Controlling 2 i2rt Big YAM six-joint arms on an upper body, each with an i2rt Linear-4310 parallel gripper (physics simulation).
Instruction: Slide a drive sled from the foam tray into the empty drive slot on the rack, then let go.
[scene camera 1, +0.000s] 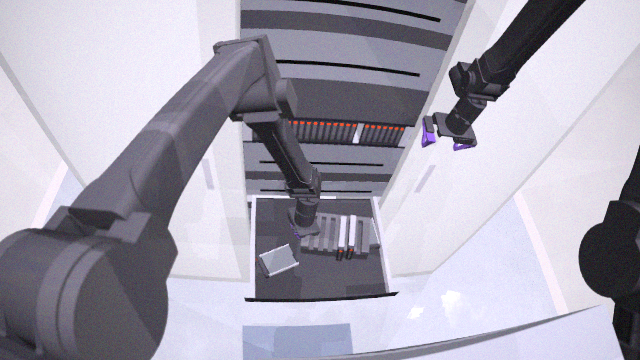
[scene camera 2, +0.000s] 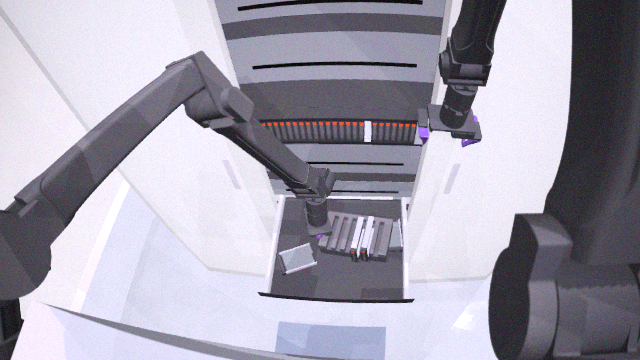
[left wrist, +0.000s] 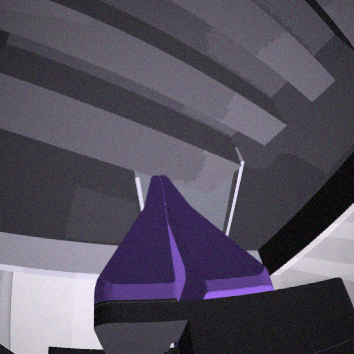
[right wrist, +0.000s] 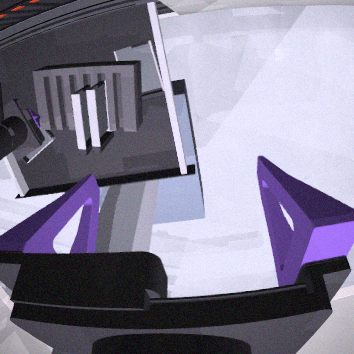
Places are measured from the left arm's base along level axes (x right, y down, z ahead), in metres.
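Where they show: left gripper, fingertip midpoint: (scene camera 1: 300, 237) (scene camera 2: 319, 237) (left wrist: 157, 183) (right wrist: 37, 117); right gripper, fingertip midpoint: (scene camera 1: 438, 147) (scene camera 2: 443, 143) (right wrist: 173, 172).
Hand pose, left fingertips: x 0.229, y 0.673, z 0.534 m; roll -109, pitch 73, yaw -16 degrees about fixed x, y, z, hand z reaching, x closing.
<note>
Things, the pixels of their top centre, and the offset from my left fingertips. "spot": a spot on its surface instead.
- grey foam tray at a spot on its surface: (right wrist: 132, 100) (scene camera 2: 388, 237) (scene camera 1: 368, 235) spot: dy -0.021, dx +0.218, dz -0.006 m
- open drawer at a spot on its surface: (scene camera 2: 405, 272) (scene camera 1: 386, 267) spot: dy +0.021, dx +0.278, dz -0.109 m
- flat metal-edged piece at its top centre: (left wrist: 189, 221) (right wrist: 27, 142) (scene camera 1: 277, 259) (scene camera 2: 295, 258) dy +0.036, dx -0.073, dz -0.063 m
- flat piece at its top centre: (right wrist: 139, 73) (scene camera 2: 390, 234) (scene camera 1: 366, 232) dy +0.036, dx +0.231, dz +0.033 m
The grey foam tray (scene camera 1: 366, 236) (scene camera 2: 387, 236) (right wrist: 132, 100) holds two upright white drive sleds, one sled (scene camera 1: 341, 232) (scene camera 2: 357, 232) (right wrist: 80, 122) beside the other sled (scene camera 1: 352, 230) (scene camera 2: 368, 231) (right wrist: 94, 120). The rack's drive row has orange-tipped drives and one pale gap, the empty slot (scene camera 1: 358, 134) (scene camera 2: 368, 131). My left gripper (scene camera 1: 296, 231) (scene camera 2: 320, 236) (left wrist: 157, 183) is shut, its purple fingers together with nothing between them, low at the left end of the foam tray. My right gripper (scene camera 1: 444, 147) (scene camera 2: 445, 143) (right wrist: 173, 172) is open and empty, right of the drive row.
An open drawer (scene camera 1: 386, 272) (scene camera 2: 405, 272) surrounds the foam tray. A flat metal-edged piece (scene camera 1: 278, 260) (scene camera 2: 298, 258) (left wrist: 205, 202) lies at its left, and another flat piece (scene camera 1: 375, 234) (scene camera 2: 396, 235) (right wrist: 142, 67) lies at its right. White panels flank the rack on both sides.
</note>
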